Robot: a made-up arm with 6 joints. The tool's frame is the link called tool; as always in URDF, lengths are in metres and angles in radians. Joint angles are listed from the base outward.
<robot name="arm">
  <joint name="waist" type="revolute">
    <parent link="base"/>
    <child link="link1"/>
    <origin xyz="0.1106 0.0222 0.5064" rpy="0 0 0"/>
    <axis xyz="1 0 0"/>
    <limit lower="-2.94" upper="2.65"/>
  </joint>
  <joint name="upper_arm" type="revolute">
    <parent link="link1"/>
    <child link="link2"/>
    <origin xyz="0.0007 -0.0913 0.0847" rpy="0 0 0"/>
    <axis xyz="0 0 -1"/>
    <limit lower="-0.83" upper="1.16"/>
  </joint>
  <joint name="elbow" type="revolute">
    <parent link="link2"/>
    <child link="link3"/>
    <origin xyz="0.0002 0.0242 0.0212" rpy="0 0 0"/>
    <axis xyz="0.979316 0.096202 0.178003"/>
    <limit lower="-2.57" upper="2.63"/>
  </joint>
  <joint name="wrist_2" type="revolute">
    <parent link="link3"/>
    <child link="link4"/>
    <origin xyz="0.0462 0.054 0.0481" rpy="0 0 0"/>
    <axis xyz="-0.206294 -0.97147 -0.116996"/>
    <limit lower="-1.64" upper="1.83"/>
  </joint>
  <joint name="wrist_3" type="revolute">
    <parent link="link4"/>
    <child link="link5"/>
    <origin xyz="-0.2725 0.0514 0.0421" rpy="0 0 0"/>
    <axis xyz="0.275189 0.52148 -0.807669"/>
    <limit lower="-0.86" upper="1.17"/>
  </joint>
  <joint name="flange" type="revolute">
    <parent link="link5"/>
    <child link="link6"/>
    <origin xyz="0.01 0.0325 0.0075" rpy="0 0 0"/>
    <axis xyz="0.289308 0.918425 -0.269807"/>
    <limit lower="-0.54" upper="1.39"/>
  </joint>
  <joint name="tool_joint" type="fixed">
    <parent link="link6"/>
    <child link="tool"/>
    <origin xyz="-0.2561 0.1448 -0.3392" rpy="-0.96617 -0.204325 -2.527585"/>
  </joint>
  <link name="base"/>
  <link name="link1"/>
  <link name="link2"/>
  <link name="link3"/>
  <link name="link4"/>
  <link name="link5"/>
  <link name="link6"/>
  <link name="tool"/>
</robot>
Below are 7 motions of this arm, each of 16 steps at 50 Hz.
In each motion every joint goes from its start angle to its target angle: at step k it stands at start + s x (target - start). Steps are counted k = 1, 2, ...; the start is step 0. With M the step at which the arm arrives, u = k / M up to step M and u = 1 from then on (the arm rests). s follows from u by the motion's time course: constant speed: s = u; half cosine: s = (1 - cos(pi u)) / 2; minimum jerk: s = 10 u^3 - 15 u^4 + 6 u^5.
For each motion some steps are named. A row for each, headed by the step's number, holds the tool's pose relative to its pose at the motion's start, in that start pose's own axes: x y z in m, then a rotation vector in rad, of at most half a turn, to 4 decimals.
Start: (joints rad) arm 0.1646 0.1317 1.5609 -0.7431 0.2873 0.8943
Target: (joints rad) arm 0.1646 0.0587 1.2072 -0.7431 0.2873 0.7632
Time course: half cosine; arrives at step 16
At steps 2, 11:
2: -0.0091 -0.0006 -0.0029 0.0007 0.0140 0.0016
11: -0.1899 -0.0072 -0.0321 0.0264 0.2871 0.0176

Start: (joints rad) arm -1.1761 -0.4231 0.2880 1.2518 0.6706 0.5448
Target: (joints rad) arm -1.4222 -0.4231 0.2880 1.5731 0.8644 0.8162
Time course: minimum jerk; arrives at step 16
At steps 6, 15, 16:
6: -0.0107 0.0099 0.0013 -0.0245 -0.0038 -0.0026
15: -0.0257 0.0266 0.0172 -0.0979 -0.0519 -0.0011
16: -0.0257 0.0267 0.0173 -0.0982 -0.0521 -0.0011

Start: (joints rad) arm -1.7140 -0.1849 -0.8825 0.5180 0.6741 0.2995
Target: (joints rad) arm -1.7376 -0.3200 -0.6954 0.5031 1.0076 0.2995
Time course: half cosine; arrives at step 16
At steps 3, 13, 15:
3: 0.0016 -0.0158 -0.0025 -0.0351 0.0007 -0.0034
13: 0.0287 -0.1722 0.0064 -0.3733 -0.0215 -0.0647
15: 0.0318 -0.1858 0.0101 -0.4027 -0.0258 -0.0728

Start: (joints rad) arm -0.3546 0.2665 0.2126 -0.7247 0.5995 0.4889
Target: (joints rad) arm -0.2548 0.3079 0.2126 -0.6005 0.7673 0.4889
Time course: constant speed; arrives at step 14
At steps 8, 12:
8: -0.0103 -0.0297 0.0047 -0.0947 0.0057 0.0383
12: -0.0148 -0.0463 0.0080 -0.1442 0.0072 0.0560

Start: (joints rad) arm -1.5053 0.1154 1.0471 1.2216 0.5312 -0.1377
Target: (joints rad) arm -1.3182 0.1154 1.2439 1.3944 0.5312 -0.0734
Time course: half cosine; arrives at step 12
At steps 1, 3, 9, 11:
1: -0.0028 -0.0025 -0.0012 -0.0047 0.0049 -0.0011
3: -0.0248 -0.0211 -0.0093 -0.0403 0.0424 -0.0095
9: -0.1561 -0.1207 -0.0284 -0.2268 0.2522 -0.0617
11: -0.1817 -0.1379 -0.0270 -0.2596 0.2915 -0.0724

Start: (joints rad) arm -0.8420 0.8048 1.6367 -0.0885 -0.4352 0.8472
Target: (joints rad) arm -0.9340 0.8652 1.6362 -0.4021 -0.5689 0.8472
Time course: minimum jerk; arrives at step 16
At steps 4, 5, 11, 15, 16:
4: 0.0162 -0.0039 0.0026 0.0023 -0.0245 -0.0131
5: 0.0280 -0.0070 0.0048 0.0038 -0.0426 -0.0226
11: 0.1216 -0.0397 0.0314 0.0120 -0.1940 -0.0996
15: 0.1456 -0.0508 0.0413 0.0126 -0.2360 -0.1200
16: 0.1459 -0.0509 0.0415 0.0126 -0.2365 -0.1203

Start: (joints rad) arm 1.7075 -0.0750 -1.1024 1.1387 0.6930 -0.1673
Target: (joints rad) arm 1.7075 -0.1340 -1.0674 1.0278 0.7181 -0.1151
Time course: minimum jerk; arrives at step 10
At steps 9, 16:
9: 0.0293 -0.0910 0.0020 -0.1413 -0.0363 -0.0912
16: 0.0296 -0.0918 0.0020 -0.1426 -0.0367 -0.0919

